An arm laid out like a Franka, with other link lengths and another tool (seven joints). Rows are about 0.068 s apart.
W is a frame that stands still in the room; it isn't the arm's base.
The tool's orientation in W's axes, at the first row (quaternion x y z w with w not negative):
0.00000, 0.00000, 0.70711, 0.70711
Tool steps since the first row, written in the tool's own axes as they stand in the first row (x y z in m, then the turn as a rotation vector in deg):
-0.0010, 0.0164, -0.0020, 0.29, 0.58, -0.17
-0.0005, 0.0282, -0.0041, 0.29, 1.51, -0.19
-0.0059, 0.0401, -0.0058, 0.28, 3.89, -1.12
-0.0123, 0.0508, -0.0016, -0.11, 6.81, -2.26
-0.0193, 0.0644, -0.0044, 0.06, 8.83, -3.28
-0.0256, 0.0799, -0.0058, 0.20, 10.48, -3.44
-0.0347, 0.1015, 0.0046, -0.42, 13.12, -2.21
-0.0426, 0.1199, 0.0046, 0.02, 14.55, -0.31
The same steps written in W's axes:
-0.0164, -0.0010, -0.0020, -0.58, 0.29, -0.17
-0.0282, -0.0005, -0.0041, -1.51, 0.29, -0.19
-0.0401, -0.0059, -0.0058, -3.89, 0.28, -1.12
-0.0508, -0.0123, -0.0016, -6.81, -0.11, -2.26
-0.0644, -0.0193, -0.0044, -8.83, 0.06, -3.28
-0.0799, -0.0256, -0.0058, -10.48, 0.20, -3.44
-0.1015, -0.0347, 0.0046, -13.12, -0.42, -2.21
-0.1199, -0.0426, 0.0046, -14.55, 0.02, -0.31

